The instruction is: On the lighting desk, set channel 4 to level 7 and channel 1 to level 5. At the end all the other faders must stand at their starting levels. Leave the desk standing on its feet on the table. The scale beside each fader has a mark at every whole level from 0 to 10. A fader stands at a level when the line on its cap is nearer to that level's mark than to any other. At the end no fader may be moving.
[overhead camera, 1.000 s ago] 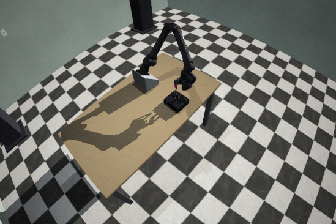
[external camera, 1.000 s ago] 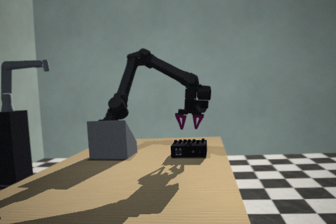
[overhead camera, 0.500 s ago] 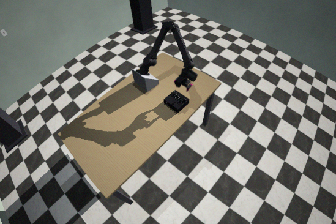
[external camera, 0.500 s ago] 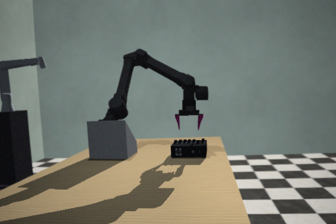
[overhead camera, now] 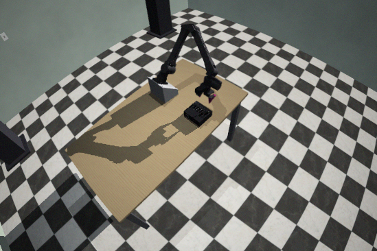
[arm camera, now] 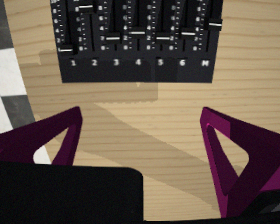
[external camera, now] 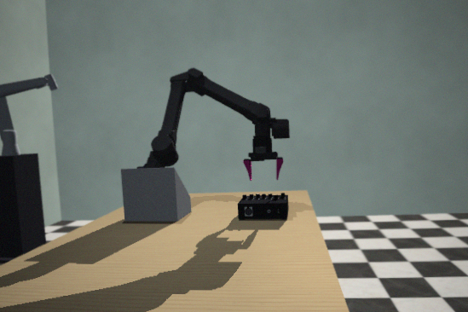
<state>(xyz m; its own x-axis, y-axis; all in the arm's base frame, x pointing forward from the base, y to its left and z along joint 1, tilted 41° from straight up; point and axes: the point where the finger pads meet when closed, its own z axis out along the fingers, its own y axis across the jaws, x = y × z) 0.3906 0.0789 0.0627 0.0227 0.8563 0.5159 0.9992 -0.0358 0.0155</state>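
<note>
The channel 3 fader cap is 60 mm to the right of my hand, 50 mm below it and 20 mm ahead of it. The rest, counted from my hand: channel 1 fader cap: 70 mm ahead, 50 mm to the right, 50 mm below; then channel 4 fader cap: 60 mm to the right, 50 mm below; then channel 2 fader cap: 80 mm to the right, 50 mm below, 50 mm ahead.
</note>
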